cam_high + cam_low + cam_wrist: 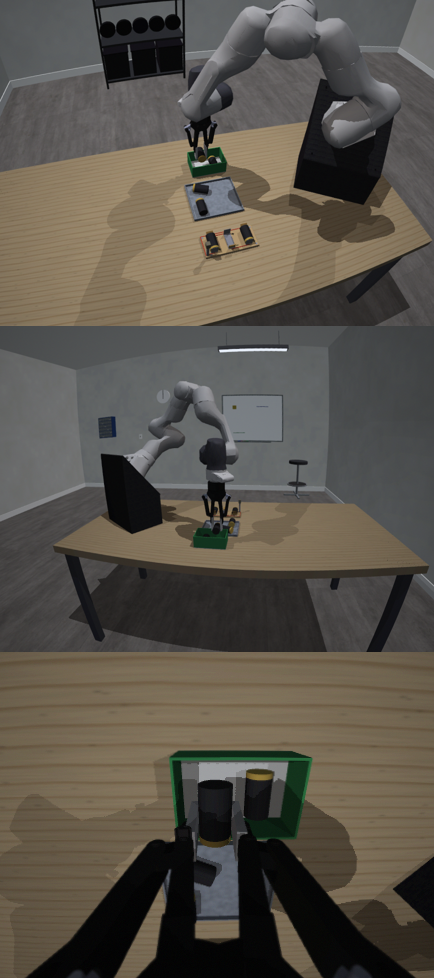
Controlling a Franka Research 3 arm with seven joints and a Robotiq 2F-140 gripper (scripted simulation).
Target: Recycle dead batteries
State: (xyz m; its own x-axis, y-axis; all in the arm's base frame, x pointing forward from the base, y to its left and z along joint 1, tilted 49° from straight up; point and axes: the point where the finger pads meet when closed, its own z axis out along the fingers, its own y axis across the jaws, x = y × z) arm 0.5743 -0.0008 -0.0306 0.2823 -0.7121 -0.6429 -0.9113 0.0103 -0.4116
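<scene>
The green recycling box is 3 cm behind my hand, 1 cm to the right of it and 9 cm below it. The rest, counted from my hand: grey tray (6 cm behind, 16 cm to the left, 10 cm below); then bulb (5 cm behind, 43 cm to the left, 3 cm below); then wooden holder board (12 cm behind, 37 cm to the left, 10 cm below).
</scene>
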